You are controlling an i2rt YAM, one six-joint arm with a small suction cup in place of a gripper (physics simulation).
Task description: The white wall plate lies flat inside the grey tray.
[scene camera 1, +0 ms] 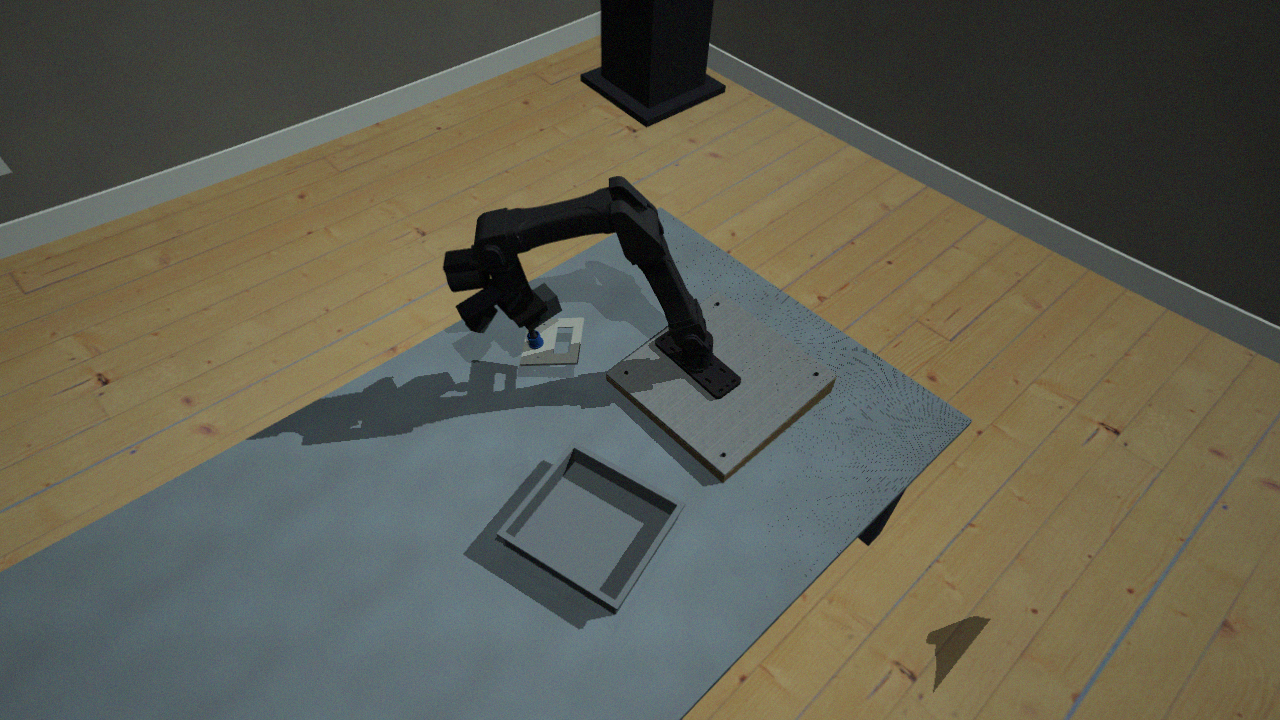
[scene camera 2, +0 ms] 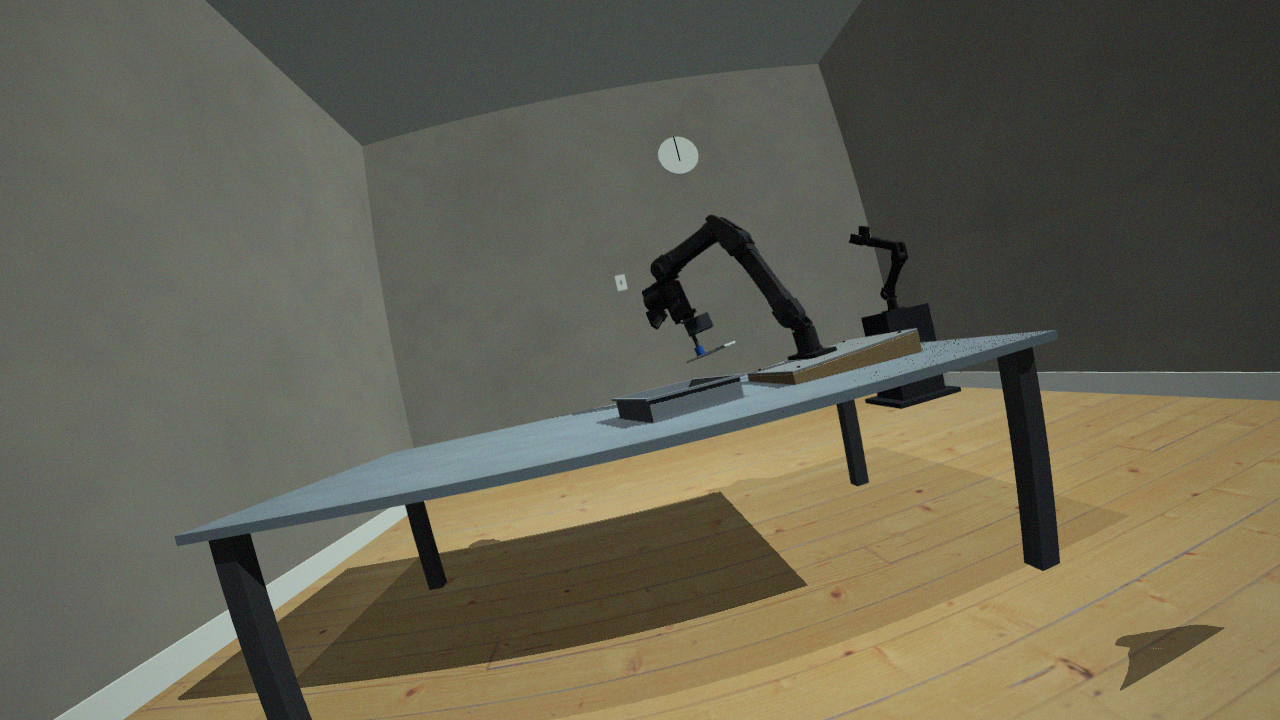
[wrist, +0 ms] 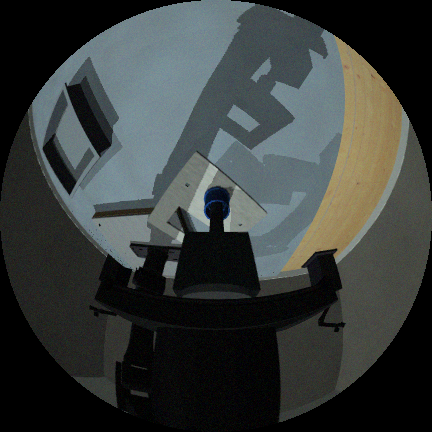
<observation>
My suction cup (scene camera 1: 537, 343) carries a white wall plate (scene camera 1: 548, 330), which touches nothing else. On the table rests a grey tray (scene camera 1: 593, 525).
The white wall plate is seen too in the wrist view (wrist: 201, 174). The grey tray also shows in scene camera 2 (scene camera 2: 666, 402) and in the wrist view (wrist: 73, 141). My suction cup also shows in scene camera 2 (scene camera 2: 695, 325) and in the wrist view (wrist: 216, 193).
</observation>
